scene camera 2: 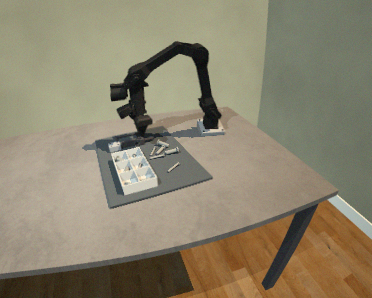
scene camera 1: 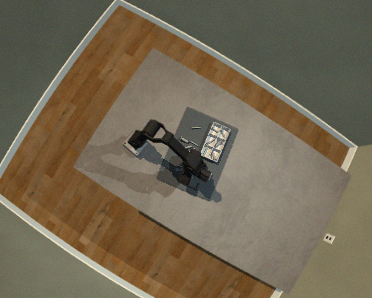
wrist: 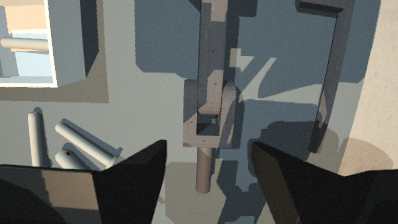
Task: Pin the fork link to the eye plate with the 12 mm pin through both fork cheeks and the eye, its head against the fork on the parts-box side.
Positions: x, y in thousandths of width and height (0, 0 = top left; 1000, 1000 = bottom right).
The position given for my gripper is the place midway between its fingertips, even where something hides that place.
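I can see my gripper (wrist: 526, 663). There is a dark mat (wrist: 340, 292) here too, and with it in the scene I see a parts box (scene camera 2: 391, 576).
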